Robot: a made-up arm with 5 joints.
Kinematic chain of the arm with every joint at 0, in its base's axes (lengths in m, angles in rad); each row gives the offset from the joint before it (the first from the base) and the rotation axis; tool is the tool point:
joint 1: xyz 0 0 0.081 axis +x
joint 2: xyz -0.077 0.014 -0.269 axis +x
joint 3: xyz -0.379 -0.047 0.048 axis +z
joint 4: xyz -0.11 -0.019 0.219 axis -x
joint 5: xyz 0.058 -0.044 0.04 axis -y
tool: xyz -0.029 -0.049 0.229
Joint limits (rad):
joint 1: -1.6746..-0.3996
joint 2: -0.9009..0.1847
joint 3: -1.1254..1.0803
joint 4: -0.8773..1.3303
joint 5: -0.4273..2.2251
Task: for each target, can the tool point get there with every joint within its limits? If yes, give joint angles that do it. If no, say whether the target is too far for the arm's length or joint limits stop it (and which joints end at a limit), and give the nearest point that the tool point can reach.
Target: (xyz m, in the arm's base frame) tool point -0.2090 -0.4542 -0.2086
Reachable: no: joint limits stop it (at a limit: joint 1, joint 2, joint 3, joint 4) | nearest point -0.3489 -0.2001 -0.3534 | short by 0.324 m
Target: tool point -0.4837 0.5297 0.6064
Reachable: no: joint limits stop it (at a limit: joint 1, joint 2) | nearest point -0.4693 0.2229 0.3745 | short by 0.385 m
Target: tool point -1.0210 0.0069 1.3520
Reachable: no: too far | nearest point -0.5943 0.0020 0.4552 | short by 0.993 m
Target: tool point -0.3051 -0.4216 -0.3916
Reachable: no: joint limits stop it (at a limit: joint 1, joint 2, joint 3, joint 4) | nearest point -0.3965 -0.2276 -0.3618 | short by 0.217 m
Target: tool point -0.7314 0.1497 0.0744
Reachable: yes | joints -0.5255 -0.6869 -0.0412 1.1077 1.7512
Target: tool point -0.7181 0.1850 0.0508
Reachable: yes | joints -0.9681 -0.7935 -0.2087 -0.6488 0.7098
